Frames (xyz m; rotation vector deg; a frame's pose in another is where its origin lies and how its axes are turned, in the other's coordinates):
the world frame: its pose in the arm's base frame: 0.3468 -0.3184 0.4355 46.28 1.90 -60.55
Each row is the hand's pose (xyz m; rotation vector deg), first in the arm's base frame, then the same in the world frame.
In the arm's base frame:
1: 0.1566 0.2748 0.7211 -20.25 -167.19 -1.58
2: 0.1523 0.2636 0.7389 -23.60 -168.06 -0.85
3: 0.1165 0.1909 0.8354 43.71 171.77 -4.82
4: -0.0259 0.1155 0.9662 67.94 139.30 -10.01
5: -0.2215 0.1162 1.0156 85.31 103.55 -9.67
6: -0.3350 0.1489 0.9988 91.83 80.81 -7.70
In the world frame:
1: -0.6613 0.1566 -0.0882 62.49 -149.07 72.76
2: -0.6620 0.1608 -0.0671 61.16 -151.91 73.07
3: -0.6631 0.1709 0.0585 -47.92 144.46 -61.12
4: -0.7309 0.1165 0.2469 -25.33 128.02 -39.12
5: -0.8523 -0.0081 0.3492 -4.28 109.69 -16.11
6: -0.9294 -0.0988 0.3563 7.03 97.10 -1.86

